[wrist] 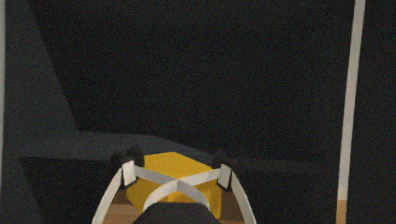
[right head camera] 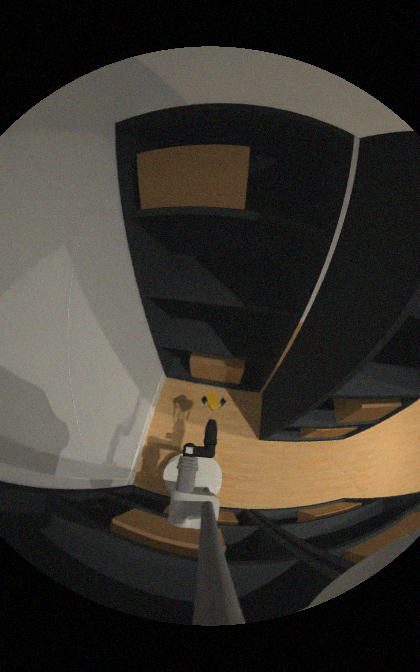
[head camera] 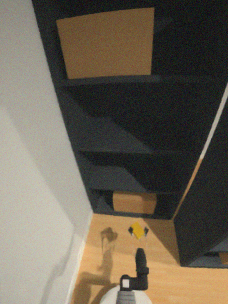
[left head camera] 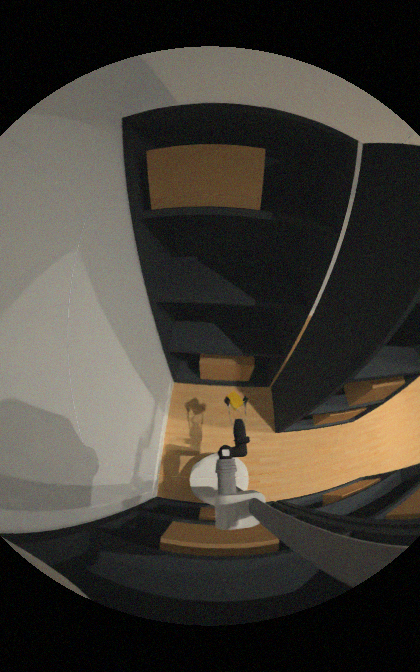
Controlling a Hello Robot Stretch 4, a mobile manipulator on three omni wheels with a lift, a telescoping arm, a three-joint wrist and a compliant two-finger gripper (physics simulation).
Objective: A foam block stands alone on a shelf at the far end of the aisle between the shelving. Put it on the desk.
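Frame: origin at the robot's base, x back, y left, z down, level; metres.
Seen in the pictures: gripper, fingertip midpoint: (wrist: 177, 160) (head camera: 138, 226).
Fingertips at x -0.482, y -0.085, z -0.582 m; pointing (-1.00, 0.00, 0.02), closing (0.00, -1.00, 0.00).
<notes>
Pixels of each thing's top centre, then the offset from my fingertips to it.
- yellow foam block, middle of its top: (wrist: 172, 163) (head camera: 137, 229) dx +0.018, dy +0.005, dz -0.002 m
- large brown box, middle of its top: (head camera: 107, 18) dx -0.537, dy +0.148, dz -1.109 m
- smaller box, middle of its top: (wrist: 180, 195) (head camera: 134, 188) dx -0.522, dy -0.019, dz +0.263 m
The yellow foam block (head camera: 138, 230) (left head camera: 235, 399) (right head camera: 213, 400) (wrist: 174, 167) is held between the two dark fingertips of my gripper (head camera: 138, 231) (left head camera: 236, 400) (right head camera: 214, 401) (wrist: 177, 160), which is shut on it. In the head views the block hangs in the air in front of the far shelving unit, with floor seen below it. The arm is drawn in, so the wrist is close to the round white base. In the wrist view the lower part of the block is hidden by the gripper's straps and body. The desk does not show in these views.
The dark far shelving (head camera: 115, 151) (left head camera: 210, 303) holds a large brown box (head camera: 107, 45) (left head camera: 206, 177) high up and a smaller box (head camera: 134, 203) (left head camera: 226, 368) at the bottom. A pale wall (head camera: 30, 175) stands at the left. More shelving with boxes stands at the right and behind the base.
</notes>
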